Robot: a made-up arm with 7 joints.
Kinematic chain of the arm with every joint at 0, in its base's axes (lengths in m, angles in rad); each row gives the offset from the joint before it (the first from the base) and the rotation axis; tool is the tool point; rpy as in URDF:
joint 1: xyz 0 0 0.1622 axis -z
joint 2: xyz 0 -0.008 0.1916 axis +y
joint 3: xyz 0 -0.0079 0.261 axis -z
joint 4: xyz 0 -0.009 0.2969 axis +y
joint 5: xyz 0 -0.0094 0.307 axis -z
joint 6: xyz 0 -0.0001 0.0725 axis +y
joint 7: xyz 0 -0.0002 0.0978 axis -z
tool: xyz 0 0 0 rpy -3.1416 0 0
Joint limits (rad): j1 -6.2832..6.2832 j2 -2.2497..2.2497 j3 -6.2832..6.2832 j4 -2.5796..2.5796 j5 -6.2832..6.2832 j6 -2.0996..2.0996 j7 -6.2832..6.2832
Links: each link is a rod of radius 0.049 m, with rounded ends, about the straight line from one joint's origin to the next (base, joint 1, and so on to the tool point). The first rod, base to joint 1, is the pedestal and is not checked.
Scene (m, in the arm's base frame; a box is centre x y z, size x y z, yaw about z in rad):
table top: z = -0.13
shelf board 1: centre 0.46 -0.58 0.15 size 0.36 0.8 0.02 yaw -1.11
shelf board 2: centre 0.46 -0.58 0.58 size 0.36 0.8 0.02 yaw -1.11
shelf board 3: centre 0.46 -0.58 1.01 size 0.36 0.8 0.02 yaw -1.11
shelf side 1: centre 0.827 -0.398 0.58 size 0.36 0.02 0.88 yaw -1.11
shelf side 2: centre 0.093 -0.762 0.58 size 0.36 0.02 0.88 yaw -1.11
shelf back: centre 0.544 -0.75 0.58 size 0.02 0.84 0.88 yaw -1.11
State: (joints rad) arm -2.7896 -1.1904 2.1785 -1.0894 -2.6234 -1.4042 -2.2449
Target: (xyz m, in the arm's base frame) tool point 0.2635 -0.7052 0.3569
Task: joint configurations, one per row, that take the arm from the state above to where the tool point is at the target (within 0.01 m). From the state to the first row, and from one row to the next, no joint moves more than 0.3 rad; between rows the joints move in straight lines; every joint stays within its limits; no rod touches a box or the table.
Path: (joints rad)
1: -3.0318 -1.1376 2.2019 -1.2442 -2.4264 -1.5780 -2.3968
2: -3.2739 -1.0847 2.2253 -1.3990 -2.2294 -1.7519 -2.5488
3: -3.5161 -1.0319 2.2488 -1.5538 -2.0324 -1.9258 -2.7007
4: -3.7583 -0.9791 2.2722 -1.7086 -1.8353 -2.0996 -2.8526
5: -3.4767 -1.1409 2.1806 -1.8969 -1.9729 -1.9316 -2.7007
6: -3.1952 -1.3027 2.0891 -2.0852 -2.1105 -1.7636 -2.5488
7: -2.9136 -1.4644 1.9975 -2.2736 -2.2480 -1.5956 -2.3968
8: -2.6321 -1.6262 1.9060 -2.4619 -2.3856 -1.4276 -2.2449
9: -2.5874 -1.6292 1.9003 -2.2302 -2.4141 -1.4324 -2.2449
10: -2.5427 -1.6321 1.8946 -1.9984 -2.4426 -1.4372 -2.2449
11: -2.4980 -1.6351 1.8889 -1.7667 -2.4711 -1.4421 -2.2449
12: -2.4533 -1.6380 1.8833 -1.5350 -2.4996 -1.4469 -2.2449

